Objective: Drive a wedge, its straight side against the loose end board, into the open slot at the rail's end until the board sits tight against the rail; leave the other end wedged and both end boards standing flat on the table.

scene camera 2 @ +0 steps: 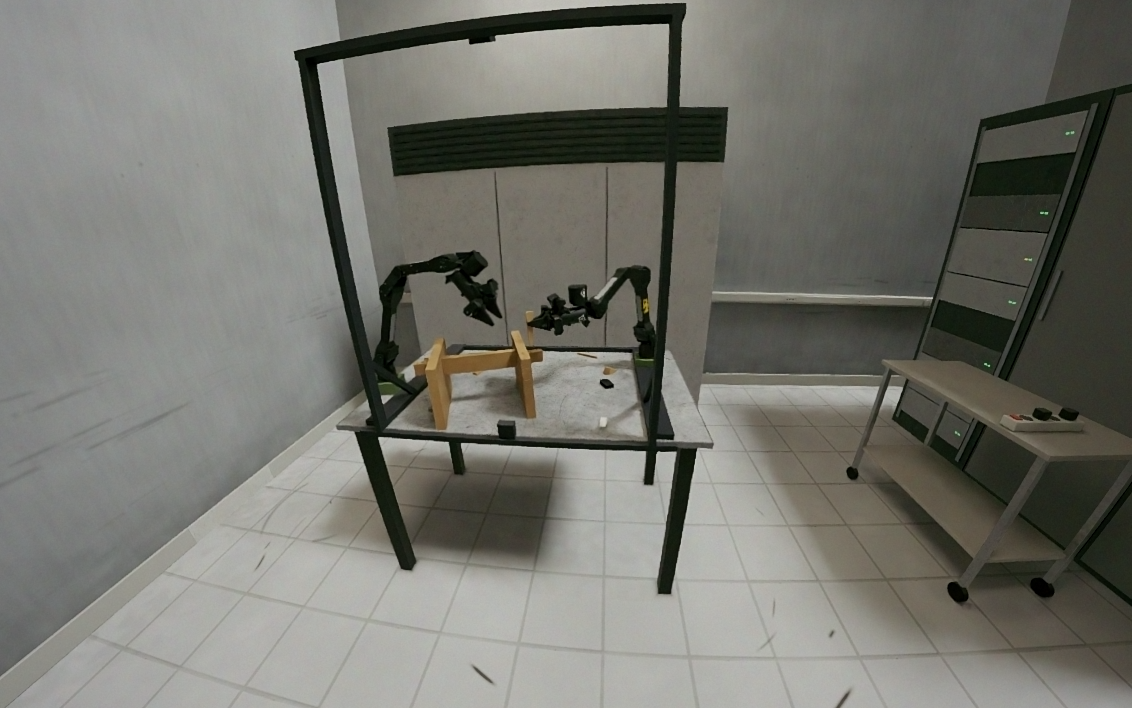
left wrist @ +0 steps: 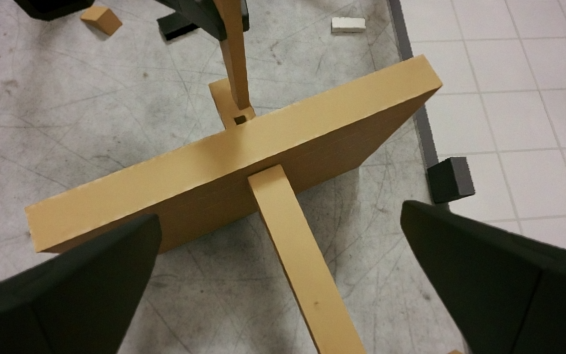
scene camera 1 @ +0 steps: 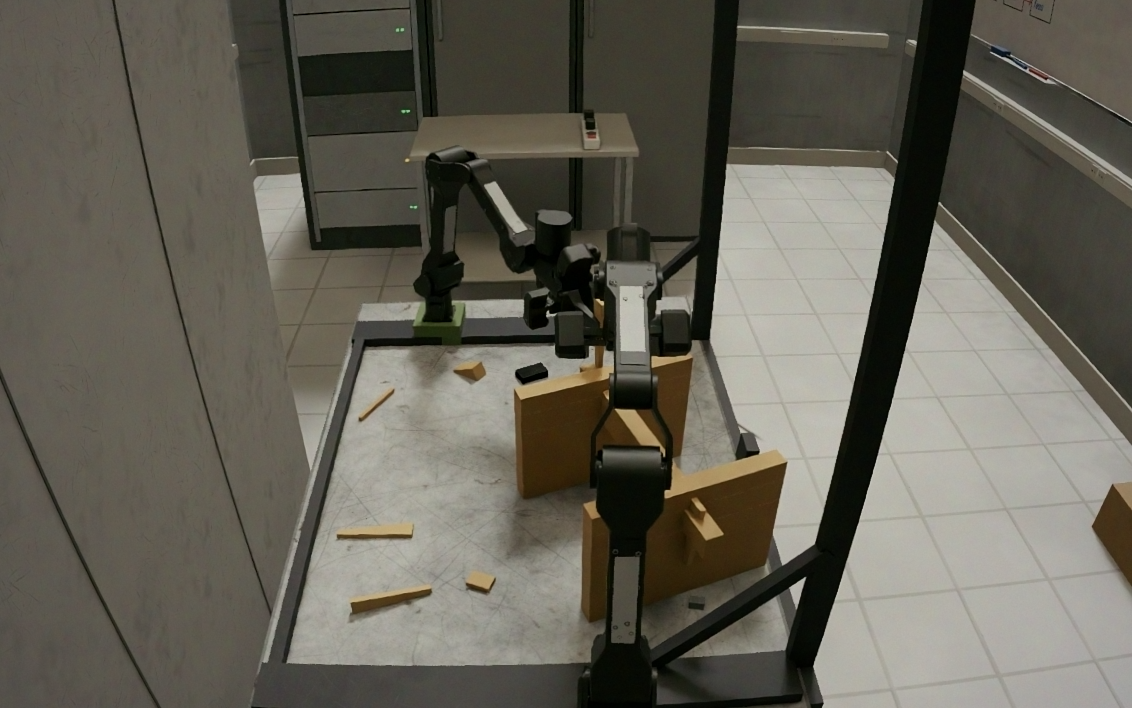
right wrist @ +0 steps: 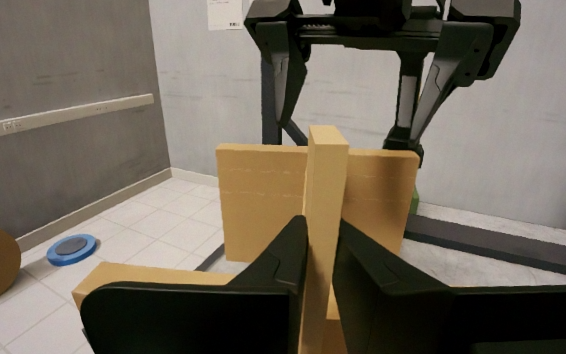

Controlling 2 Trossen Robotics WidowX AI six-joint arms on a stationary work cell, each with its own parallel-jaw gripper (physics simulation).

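Frame: origin at the left arm's base, x ahead, y left, z up, level; centimetres.
Where they show: left gripper, fingertip midpoint: (scene camera 2: pixel 497 321) (left wrist: pixel 282 218); right gripper, fingertip midpoint: (scene camera 2: pixel 526 323) (left wrist: pixel 234 30) (scene camera 1: pixel 602 325) (right wrist: pixel 315 226); right arm's base, link origin: (scene camera 2: pixel 646 356) (scene camera 1: pixel 439 314).
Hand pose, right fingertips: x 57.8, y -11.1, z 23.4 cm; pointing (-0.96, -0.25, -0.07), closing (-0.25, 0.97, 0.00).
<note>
Things, the pixels of their top centre, and the offset from my right fingertips. "pt": a spot on its surface instead.
- loose end board, top centre: (left wrist: pixel 252 136) (scene camera 1: pixel 605 371) (scene camera 2: pixel 520 343) dx -2.6, dy +0.0, dz -6.9 cm
- rail, top centre: (left wrist: pixel 337 339) (scene camera 1: pixel 644 435) (scene camera 2: pixel 478 353) dx -16.8, dy -2.6, dz -9.2 cm
- slot, surface spot: (left wrist: pixel 241 119) pt dx +0.8, dy +0.5, dz -10.7 cm
- upright wedge, top centre: (right wrist: pixel 327 133) (scene camera 2: pixel 530 311) dx +1.4, dy +0.4, dz +4.1 cm
- thin stick, top centre: (scene camera 1: pixel 376 402) dx +24.4, dy +38.2, dz -27.2 cm
- black block, top centre: (left wrist: pixel 176 20) (scene camera 1: pixel 531 370) (scene camera 2: pixel 606 382) dx +28.7, dy +7.1, dz -26.7 cm
- white block, top centre: (left wrist: pixel 348 22) (scene camera 2: pixel 603 421) dx +23.4, dy -20.4, dz -27.0 cm
- dark block, top centre: (left wrist: pixel 461 175) (scene camera 1: pixel 749 441) (scene camera 2: pixel 506 421) dx -6.3, dy -25.1, dz -22.4 cm
The loose end board (scene camera 1: pixel 555 434) (scene camera 2: pixel 523 375) (left wrist: pixel 320 117) stands upright. The rail (scene camera 2: pixel 480 362) (left wrist: pixel 305 260) passes through it, and the slot (left wrist: pixel 241 119) in the rail's protruding end shows an opening beside the board. My right gripper (scene camera 2: pixel 531 323) (right wrist: pixel 315 226) is shut on an upright wedge (left wrist: pixel 235 65) (right wrist: pixel 327 185). The wedge's lower tip is at the slot; I cannot tell whether it has entered. The other end board (scene camera 1: pixel 726 517) (scene camera 2: pixel 439 384) stands upright with a wedge (scene camera 1: pixel 697 506) in its rail end. My left gripper (scene camera 2: pixel 494 315) (left wrist: pixel 282 218) is open and empty above the rail.
Two long wedge-like pieces (scene camera 1: pixel 375 531) (scene camera 1: pixel 390 598) and a thin stick (scene camera 1: pixel 377 404) lie at the picture's left in scene camera 1. Small wooden blocks (scene camera 1: pixel 469 369) (scene camera 1: pixel 480 581), a black block (scene camera 1: pixel 531 372) and a white block (left wrist: pixel 348 24) lie around. A dark block (left wrist: pixel 451 180) is at the table edge.
</note>
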